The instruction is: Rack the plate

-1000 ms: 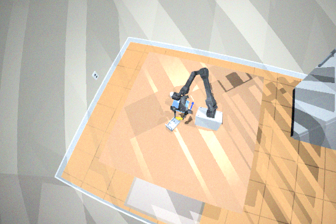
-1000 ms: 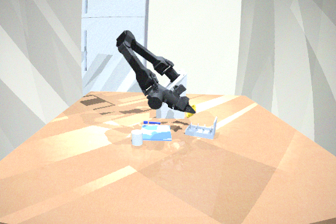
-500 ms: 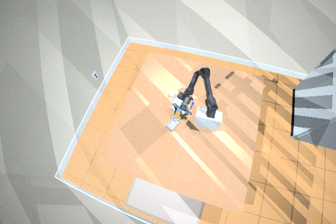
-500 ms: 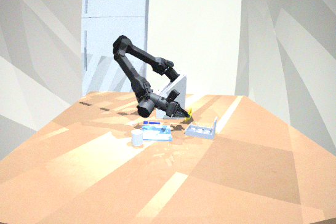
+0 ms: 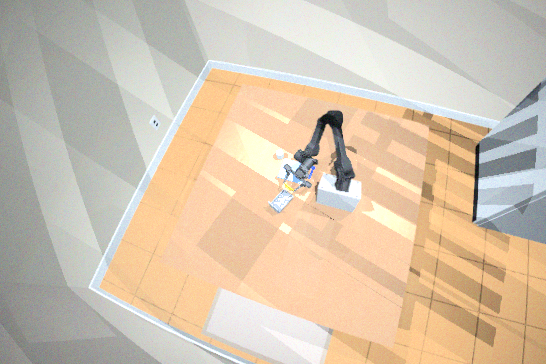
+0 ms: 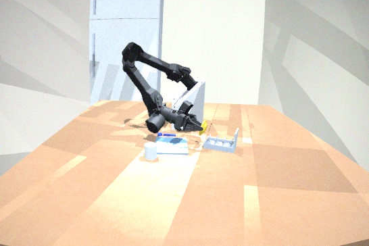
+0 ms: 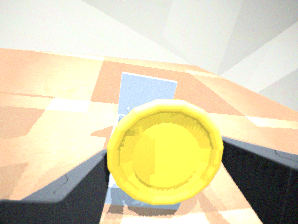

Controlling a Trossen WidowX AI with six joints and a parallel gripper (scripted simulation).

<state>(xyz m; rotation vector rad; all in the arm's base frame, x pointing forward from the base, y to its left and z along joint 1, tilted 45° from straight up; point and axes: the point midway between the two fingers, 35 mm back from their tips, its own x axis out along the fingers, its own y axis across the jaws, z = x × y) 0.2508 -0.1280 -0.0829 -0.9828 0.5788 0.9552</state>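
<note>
The dish rack is 30 mm ahead of my gripper tip, 60 mm to the left of it and 50 mm below it. Round my gripper tip: mat (140 mm to the right, 70 mm below); plate (10 mm to the right); blue spoon (110 mm behind, 150 mm to the right, 70 mm below).
</note>
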